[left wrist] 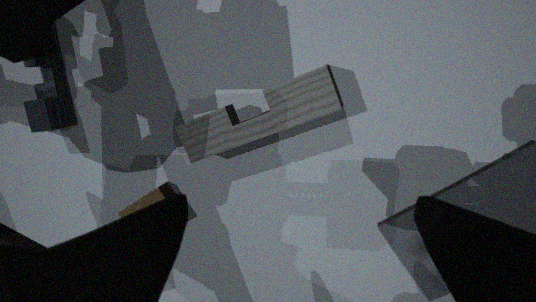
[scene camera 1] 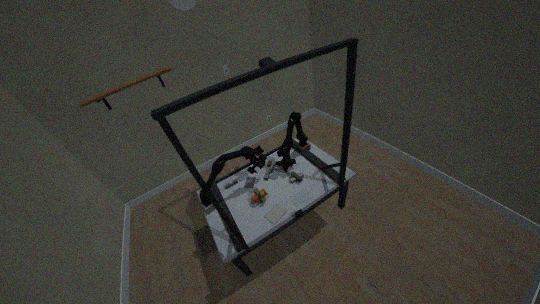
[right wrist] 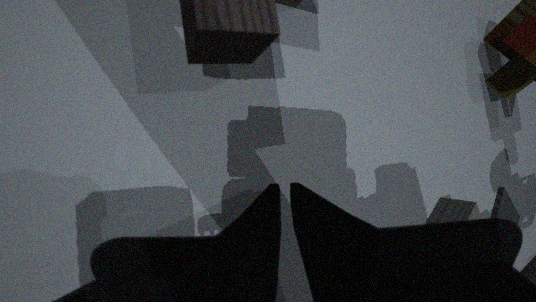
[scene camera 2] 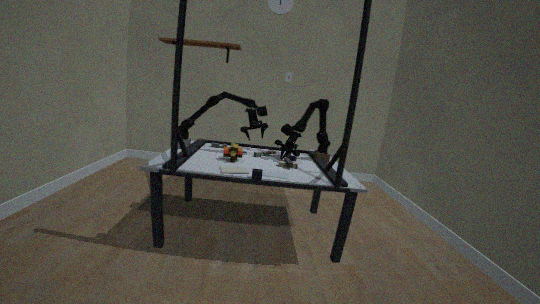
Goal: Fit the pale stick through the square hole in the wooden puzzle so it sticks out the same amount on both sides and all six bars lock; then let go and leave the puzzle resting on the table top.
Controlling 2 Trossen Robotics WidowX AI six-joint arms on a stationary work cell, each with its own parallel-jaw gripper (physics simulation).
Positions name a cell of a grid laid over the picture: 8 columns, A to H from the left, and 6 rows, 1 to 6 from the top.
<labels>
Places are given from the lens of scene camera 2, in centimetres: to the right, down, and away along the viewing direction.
black frame (scene camera 2: C4): -52, 5, 125
</labels>
